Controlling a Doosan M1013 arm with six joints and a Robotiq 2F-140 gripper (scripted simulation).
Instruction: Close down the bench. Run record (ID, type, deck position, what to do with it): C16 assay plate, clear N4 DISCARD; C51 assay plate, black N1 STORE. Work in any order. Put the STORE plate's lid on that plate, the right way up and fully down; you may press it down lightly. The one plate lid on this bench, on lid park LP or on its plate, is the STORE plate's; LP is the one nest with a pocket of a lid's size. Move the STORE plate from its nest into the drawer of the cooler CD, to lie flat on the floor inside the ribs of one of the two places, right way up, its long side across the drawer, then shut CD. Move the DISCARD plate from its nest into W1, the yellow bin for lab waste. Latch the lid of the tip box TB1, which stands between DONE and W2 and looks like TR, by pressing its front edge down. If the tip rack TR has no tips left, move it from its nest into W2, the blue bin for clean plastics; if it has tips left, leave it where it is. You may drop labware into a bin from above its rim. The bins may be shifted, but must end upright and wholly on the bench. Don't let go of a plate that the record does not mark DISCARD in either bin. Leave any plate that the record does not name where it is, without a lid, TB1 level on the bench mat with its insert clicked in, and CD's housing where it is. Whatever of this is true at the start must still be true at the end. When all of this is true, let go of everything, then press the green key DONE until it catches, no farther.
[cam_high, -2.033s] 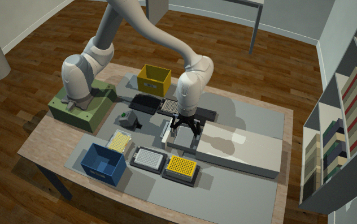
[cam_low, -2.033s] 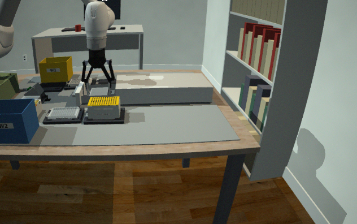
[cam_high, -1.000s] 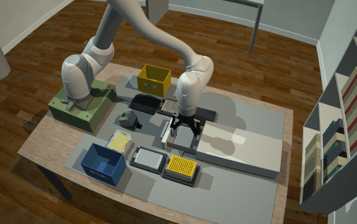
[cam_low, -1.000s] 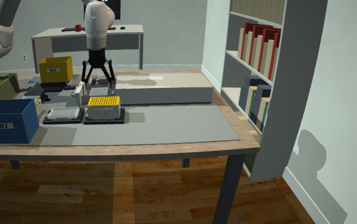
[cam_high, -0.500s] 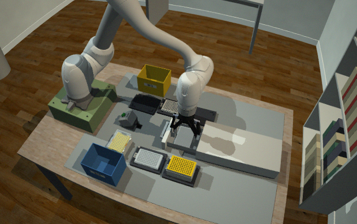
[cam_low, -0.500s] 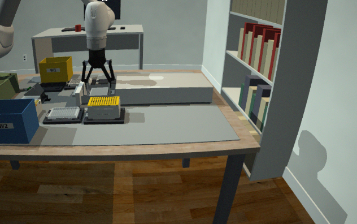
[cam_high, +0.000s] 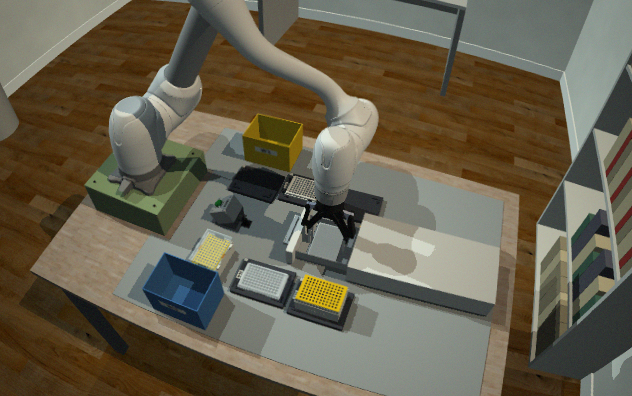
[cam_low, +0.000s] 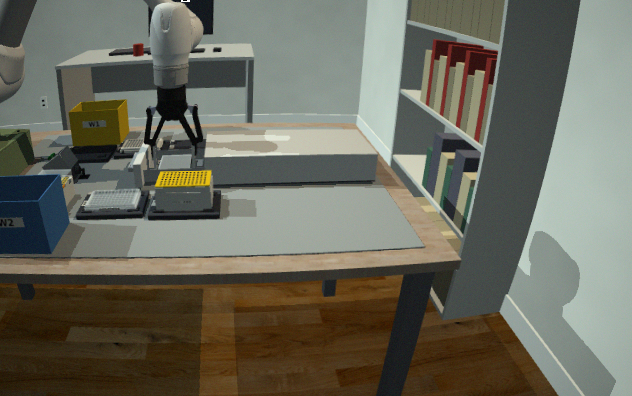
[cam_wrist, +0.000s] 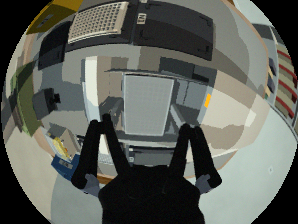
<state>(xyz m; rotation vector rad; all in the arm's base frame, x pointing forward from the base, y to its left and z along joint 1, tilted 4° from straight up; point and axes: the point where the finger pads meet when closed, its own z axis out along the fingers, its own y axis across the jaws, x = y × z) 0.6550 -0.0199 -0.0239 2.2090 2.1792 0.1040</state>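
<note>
The grey plate lid lies 10 mm below my hand. The rest, counted from my hand: cooler CD: 170 mm ahead, 10 mm below; then black plate: 20 mm below; then cooler drawer: 40 mm ahead, 20 mm below.
</note>
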